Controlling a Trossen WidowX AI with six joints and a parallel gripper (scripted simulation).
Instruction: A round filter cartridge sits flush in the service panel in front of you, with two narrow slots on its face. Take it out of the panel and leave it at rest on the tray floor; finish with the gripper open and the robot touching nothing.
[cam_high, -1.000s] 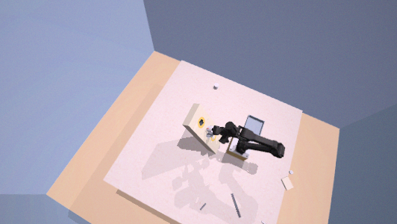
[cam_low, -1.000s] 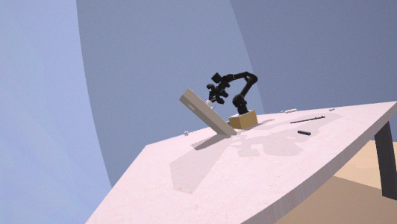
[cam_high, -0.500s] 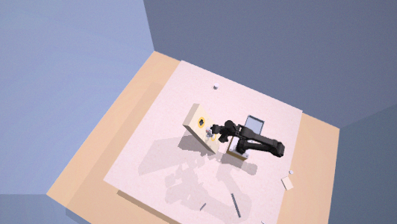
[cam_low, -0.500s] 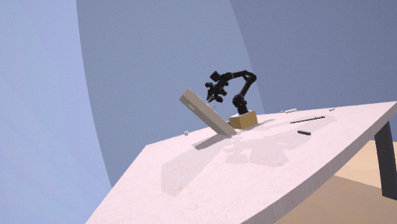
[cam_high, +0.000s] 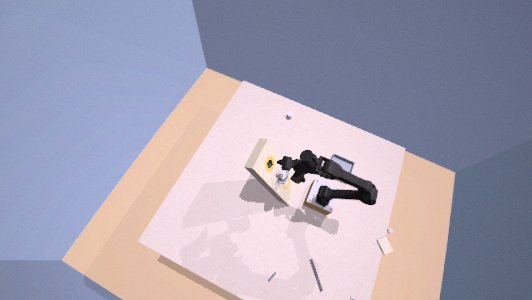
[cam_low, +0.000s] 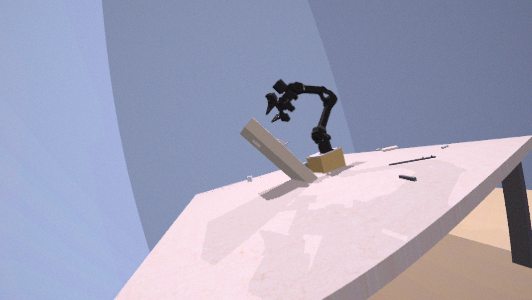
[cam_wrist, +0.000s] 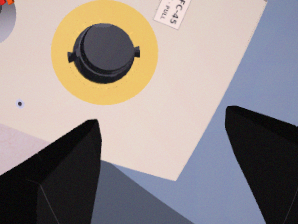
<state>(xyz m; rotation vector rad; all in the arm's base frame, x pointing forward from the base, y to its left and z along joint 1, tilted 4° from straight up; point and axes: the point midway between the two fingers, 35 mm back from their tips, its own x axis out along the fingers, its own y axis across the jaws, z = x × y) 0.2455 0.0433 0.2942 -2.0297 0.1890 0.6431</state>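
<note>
The round pale filter cartridge lies 15 cm below my gripper tip and 2 cm behind it. Also, from my gripper tip: beige block: 75 cm behind, 35 cm below, 5 cm to the right; then short dark piece: 45 cm to the left, 36 cm below, 28 cm behind; then grey-blue tray: 35 cm below, 33 cm to the right, 31 cm behind.
</note>
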